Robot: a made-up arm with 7 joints.
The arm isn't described. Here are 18 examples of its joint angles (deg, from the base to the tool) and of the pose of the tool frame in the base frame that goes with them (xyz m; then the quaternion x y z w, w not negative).
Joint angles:
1: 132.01 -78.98 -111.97 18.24 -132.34 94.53 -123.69
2: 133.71 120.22 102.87 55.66 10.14 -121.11 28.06
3: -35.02 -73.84 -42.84 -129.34 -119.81 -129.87 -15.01
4: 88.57 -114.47 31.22 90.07 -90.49 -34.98 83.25
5: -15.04 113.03 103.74 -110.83 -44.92 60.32 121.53
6: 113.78 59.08 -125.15 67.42 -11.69 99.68 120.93
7: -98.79 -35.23 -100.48 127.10 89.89 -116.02 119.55
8: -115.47 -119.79 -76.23 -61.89 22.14 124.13 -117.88
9: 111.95 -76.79 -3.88 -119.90 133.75 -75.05 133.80
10: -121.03 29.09 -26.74 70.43 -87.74 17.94 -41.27
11: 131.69 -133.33 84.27 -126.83 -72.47 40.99 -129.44
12: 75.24 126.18 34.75 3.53 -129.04 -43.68 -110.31
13: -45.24 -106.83 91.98 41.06 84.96 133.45 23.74
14: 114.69 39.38 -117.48 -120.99 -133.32 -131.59 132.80
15: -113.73 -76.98 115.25 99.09 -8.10 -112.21 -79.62
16: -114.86 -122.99 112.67 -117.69 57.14 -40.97 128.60
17: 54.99 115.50 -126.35 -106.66 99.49 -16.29 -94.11
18: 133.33 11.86 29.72 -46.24 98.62 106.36 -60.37
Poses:
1: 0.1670 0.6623 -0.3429 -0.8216 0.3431 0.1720 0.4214
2: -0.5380 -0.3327 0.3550 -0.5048 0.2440 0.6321 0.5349
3: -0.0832 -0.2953 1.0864 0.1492 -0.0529 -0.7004 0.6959
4: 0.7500 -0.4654 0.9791 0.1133 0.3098 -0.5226 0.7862
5: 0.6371 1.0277 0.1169 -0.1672 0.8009 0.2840 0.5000
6: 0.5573 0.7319 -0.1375 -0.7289 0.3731 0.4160 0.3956
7: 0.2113 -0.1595 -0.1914 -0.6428 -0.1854 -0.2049 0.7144
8: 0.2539 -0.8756 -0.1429 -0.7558 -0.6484 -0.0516 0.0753
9: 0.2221 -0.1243 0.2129 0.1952 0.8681 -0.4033 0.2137
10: 0.5016 0.0811 -0.9638 -0.3982 0.7461 -0.2216 0.4855
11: -0.3541 -1.1190 0.1439 -0.1833 -0.5316 0.7926 0.2360
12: 1.2552 -0.5131 -0.3348 0.7619 -0.0204 0.6406 0.0936
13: -0.0545 0.0988 -0.3562 -0.4930 -0.5269 0.6898 0.0593
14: 0.6644 0.7292 0.1810 -0.1027 0.6418 0.7436 0.1569
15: -0.4308 -0.1151 -0.6428 0.9881 -0.0370 0.0364 0.1451
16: -0.3042 0.2755 0.6161 0.3309 0.0136 0.0532 0.9421
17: 0.1020 0.3025 -0.0959 0.7801 -0.4720 0.4100 0.0228
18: 0.1966 0.0454 0.2316 0.3968 0.5473 0.2037 0.7082
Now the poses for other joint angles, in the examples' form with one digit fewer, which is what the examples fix.
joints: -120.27 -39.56 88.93 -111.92 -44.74 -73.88 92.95
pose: -0.483 0.916 -0.080 -0.480 0.397 0.332 0.708
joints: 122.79 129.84 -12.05 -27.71 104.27 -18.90 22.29
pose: 0.760 -0.485 0.152 0.223 -0.160 -0.744 0.609
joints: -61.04 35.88 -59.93 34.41 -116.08 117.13 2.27
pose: -0.601 -0.529 -0.923 -0.141 -0.834 0.498 0.189
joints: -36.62 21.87 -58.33 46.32 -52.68 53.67 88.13
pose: -0.186 -0.791 -0.177 0.635 0.224 -0.122 0.730
